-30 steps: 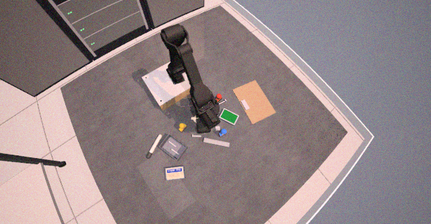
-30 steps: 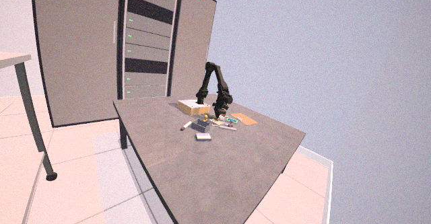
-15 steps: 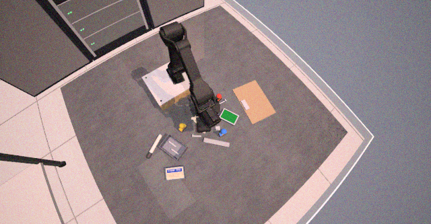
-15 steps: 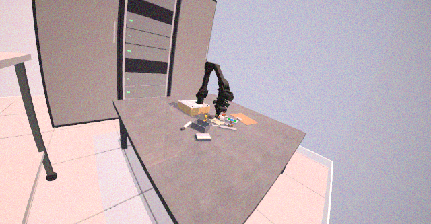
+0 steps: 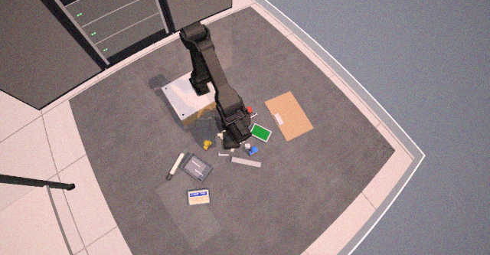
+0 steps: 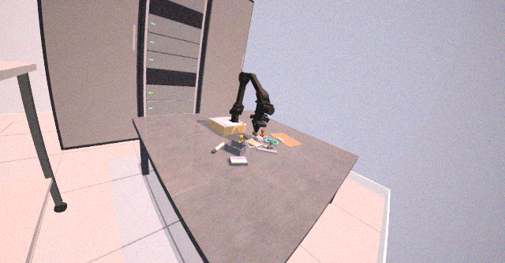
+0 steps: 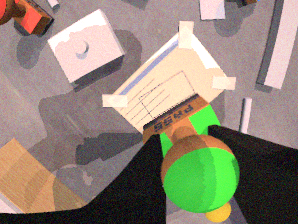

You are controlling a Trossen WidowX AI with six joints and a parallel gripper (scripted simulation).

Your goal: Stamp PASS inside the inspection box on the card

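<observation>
My gripper tip is 80 mm above the cream card. Also, from my gripper tip: green stamp (right at my gripper tip); then yellow stamp (110 mm to the right, 60 mm below); then white block (70 mm to the left, 60 mm below, 40 mm behind).
</observation>
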